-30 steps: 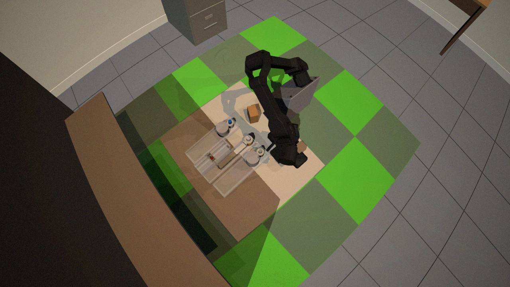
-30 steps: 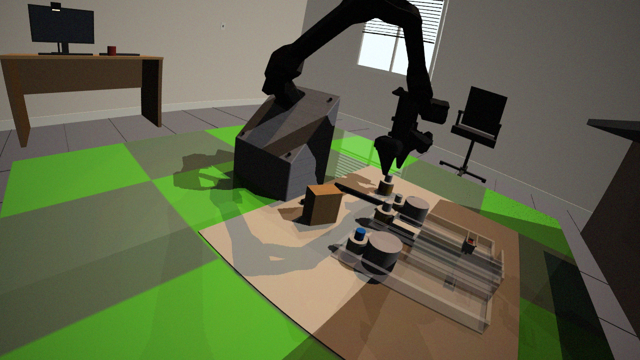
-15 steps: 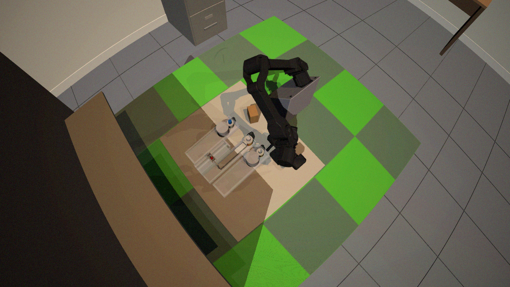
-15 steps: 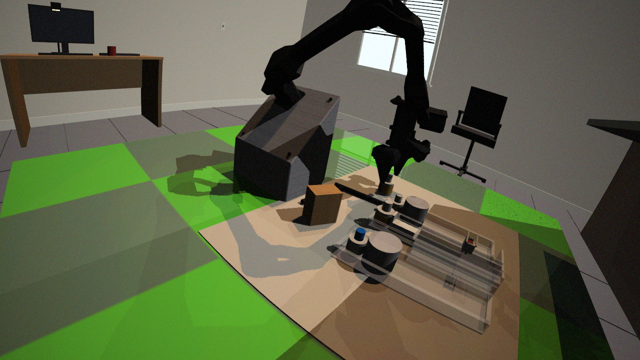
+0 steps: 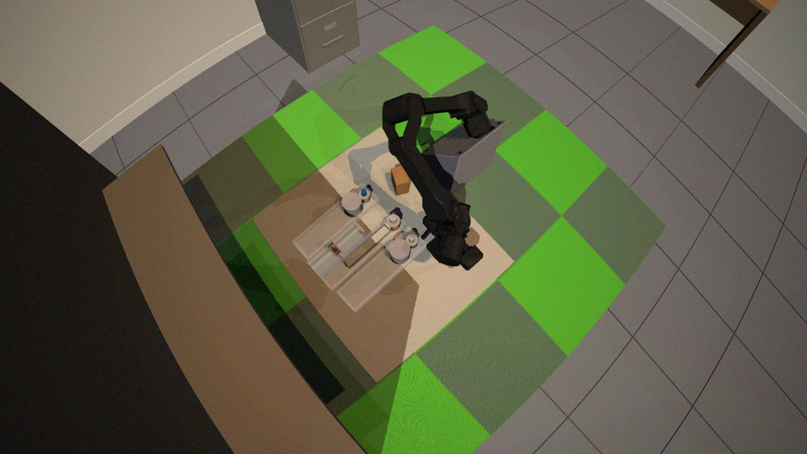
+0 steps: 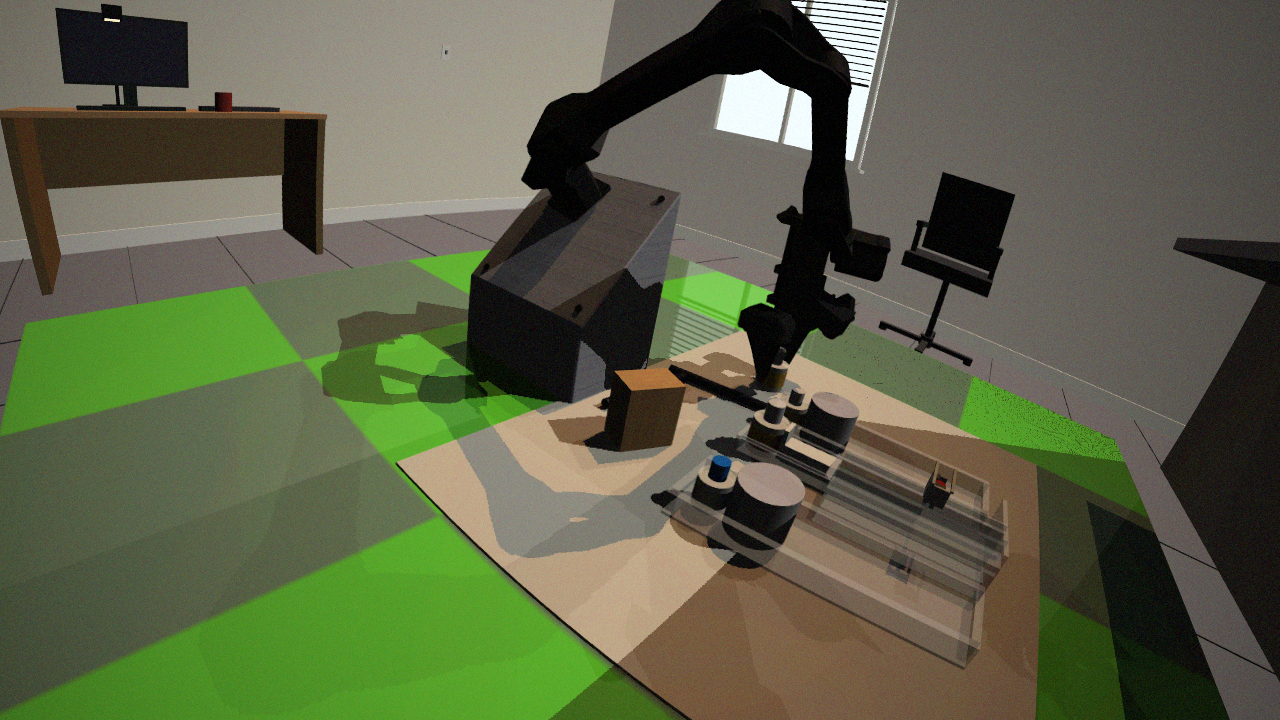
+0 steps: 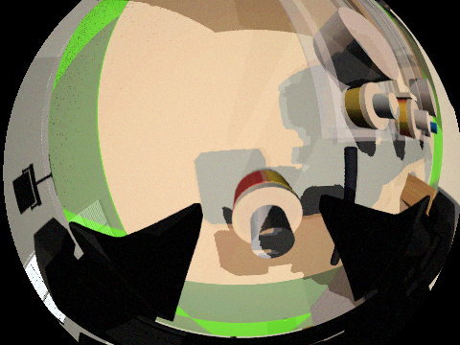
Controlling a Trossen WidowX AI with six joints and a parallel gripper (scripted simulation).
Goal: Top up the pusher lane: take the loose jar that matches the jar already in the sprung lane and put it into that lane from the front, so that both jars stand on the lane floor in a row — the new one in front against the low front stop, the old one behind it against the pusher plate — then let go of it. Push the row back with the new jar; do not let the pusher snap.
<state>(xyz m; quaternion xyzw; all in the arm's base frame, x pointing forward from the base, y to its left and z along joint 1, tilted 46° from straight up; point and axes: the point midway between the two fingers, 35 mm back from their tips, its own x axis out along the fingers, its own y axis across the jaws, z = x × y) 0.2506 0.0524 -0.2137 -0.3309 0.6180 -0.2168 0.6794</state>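
Right now my gripper tip is 260 mm to the left of the brown box and 10 mm below it. Round my gripper tip: clear lane rack: 240 mm ahead, 150 mm to the right; then red mark: 280 mm ahead, 160 mm to the right, 50 mm above.
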